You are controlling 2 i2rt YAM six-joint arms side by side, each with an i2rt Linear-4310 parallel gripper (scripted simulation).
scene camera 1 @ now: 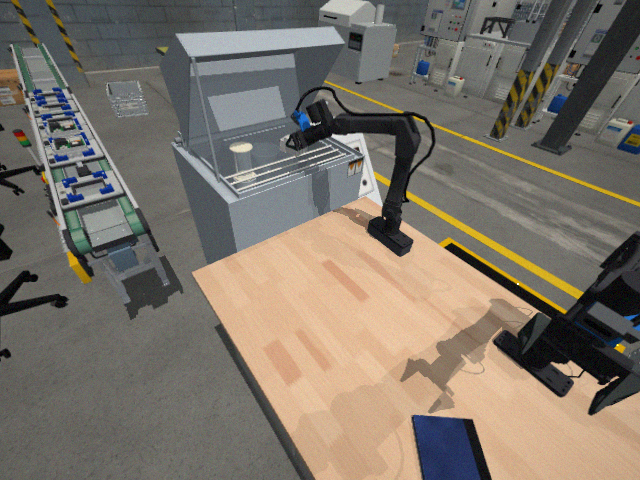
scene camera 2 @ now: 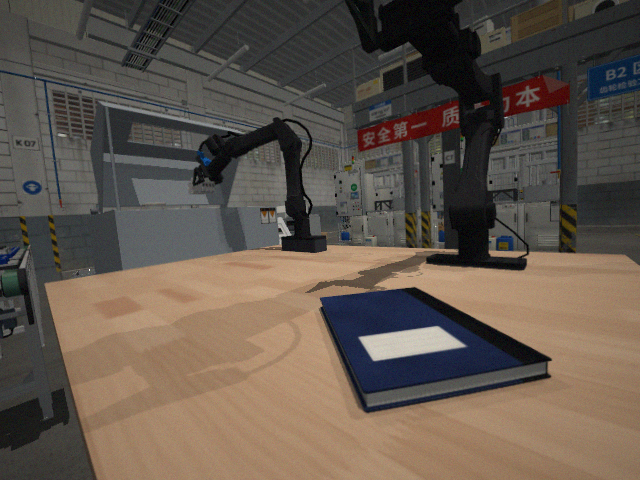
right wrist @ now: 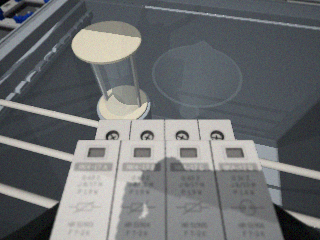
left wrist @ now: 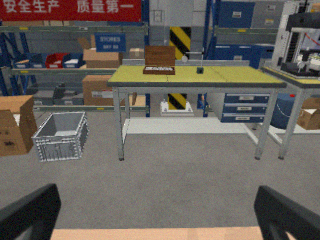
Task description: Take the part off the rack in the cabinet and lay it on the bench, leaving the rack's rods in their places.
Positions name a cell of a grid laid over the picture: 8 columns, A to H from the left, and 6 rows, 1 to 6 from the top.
grey cabinet: scene camera 1 C3; scene camera 2 B4; right wrist C2; not seen in the left wrist view (out of frame)
